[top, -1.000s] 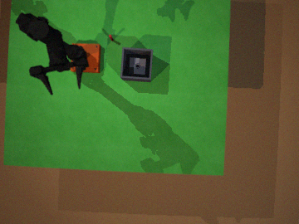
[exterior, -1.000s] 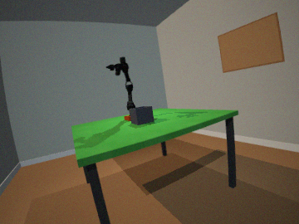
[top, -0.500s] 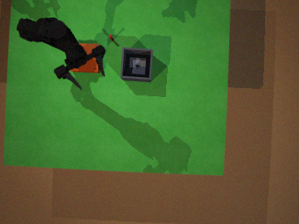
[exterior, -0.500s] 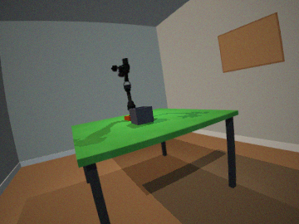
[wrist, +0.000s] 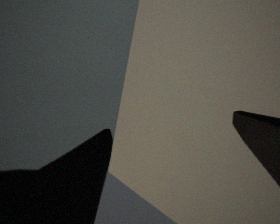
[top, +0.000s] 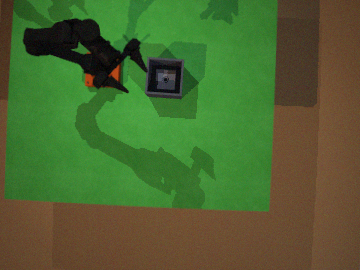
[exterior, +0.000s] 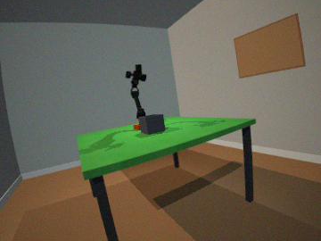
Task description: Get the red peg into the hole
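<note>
Right now the red peg is 70 mm behind my gripper tip, 250 mm to the left of it and 450 mm below it. From my gripper tip the other things lie so: grey plate 70 mm ahead, 70 mm to the left, 440 mm below.
</note>
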